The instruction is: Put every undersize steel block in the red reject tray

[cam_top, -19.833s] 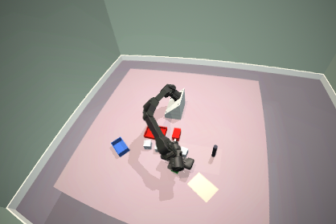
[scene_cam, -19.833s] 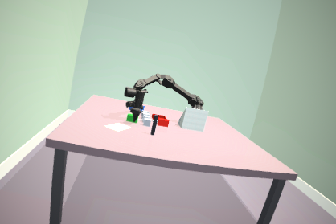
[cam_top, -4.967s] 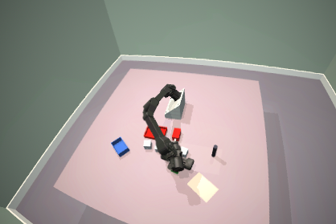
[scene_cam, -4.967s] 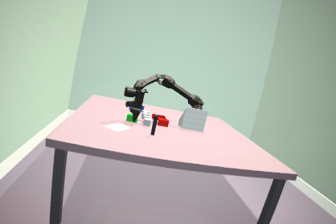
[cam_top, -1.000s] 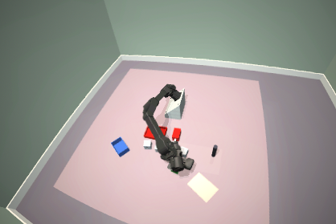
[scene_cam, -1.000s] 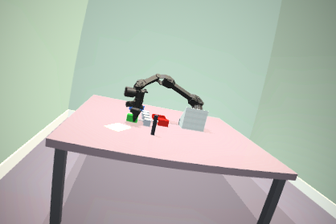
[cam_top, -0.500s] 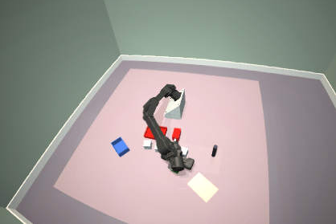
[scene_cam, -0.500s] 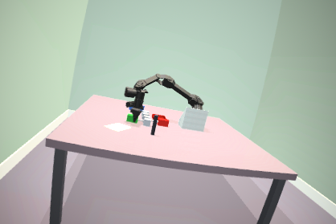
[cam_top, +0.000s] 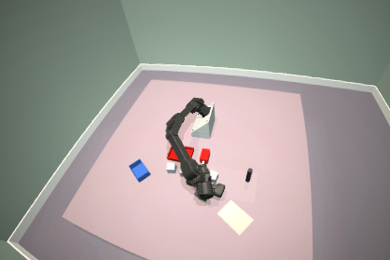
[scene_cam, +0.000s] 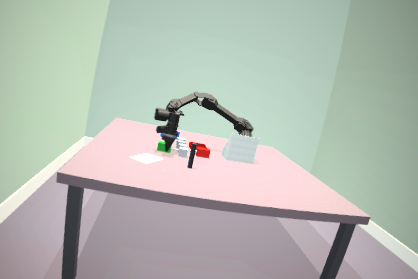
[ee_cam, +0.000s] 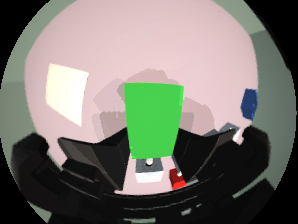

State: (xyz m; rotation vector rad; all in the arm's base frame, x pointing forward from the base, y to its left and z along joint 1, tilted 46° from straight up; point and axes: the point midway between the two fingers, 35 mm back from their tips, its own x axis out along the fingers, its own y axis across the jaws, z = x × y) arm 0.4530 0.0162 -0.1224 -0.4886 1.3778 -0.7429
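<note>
Now: the green GO gauge 10 mm behind my gripper tip and 20 mm above it. The rest, counted from my gripper tip: blue tray 20 mm behind, 400 mm to the right; then small red piece 180 mm behind, 60 mm to the right, 10 mm above; then cream sheet 100 mm ahead, 170 mm to the left, 10 mm below.
</note>
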